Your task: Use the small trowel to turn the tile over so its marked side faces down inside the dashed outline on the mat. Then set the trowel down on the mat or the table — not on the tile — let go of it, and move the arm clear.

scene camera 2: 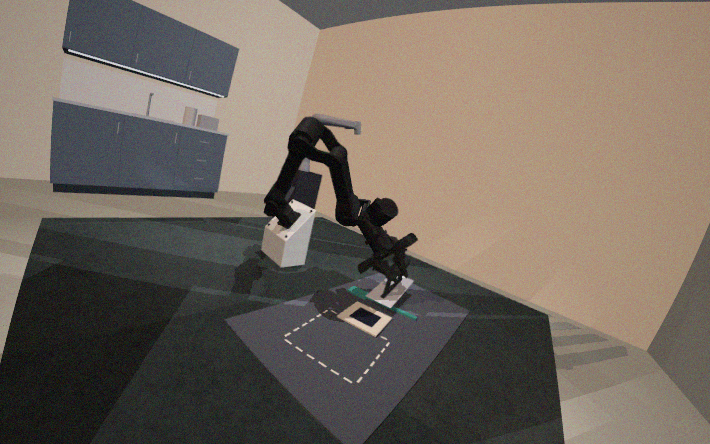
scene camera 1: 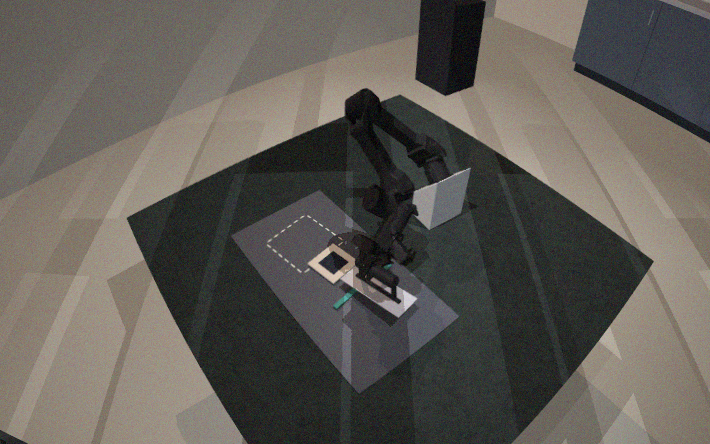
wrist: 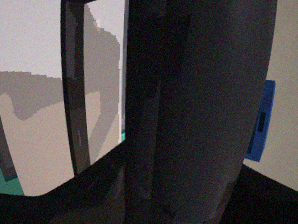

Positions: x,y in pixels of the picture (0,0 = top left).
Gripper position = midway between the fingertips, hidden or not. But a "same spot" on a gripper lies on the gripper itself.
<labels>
my gripper: scene camera 2 402,280; scene camera 1; wrist
tile: scene camera 2; scene camera 1
same spot on tile: (scene camera 2: pixel 371 321) = (scene camera 1: pixel 326 265)
same spot on my gripper: (wrist: pixel 101 186) = (scene camera 1: pixel 381 266)
</labels>
